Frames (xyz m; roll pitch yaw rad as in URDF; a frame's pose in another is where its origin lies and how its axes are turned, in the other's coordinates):
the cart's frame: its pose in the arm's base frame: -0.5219 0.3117 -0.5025 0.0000 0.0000 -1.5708
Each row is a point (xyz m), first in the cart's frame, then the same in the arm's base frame.
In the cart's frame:
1: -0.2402 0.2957 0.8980
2: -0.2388 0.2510 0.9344
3: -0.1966 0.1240 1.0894
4: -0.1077 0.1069 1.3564
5: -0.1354 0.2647 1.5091
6: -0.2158 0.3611 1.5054
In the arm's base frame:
1: -0.2262 0.5519 0.3955
2: -0.2709 0.5505 0.4319
3: -0.3979 0.5083 0.5869
4: -0.4150 0.4194 0.8539
5: -0.2572 0.4471 1.0066
6: -0.1608 0.5275 1.0029

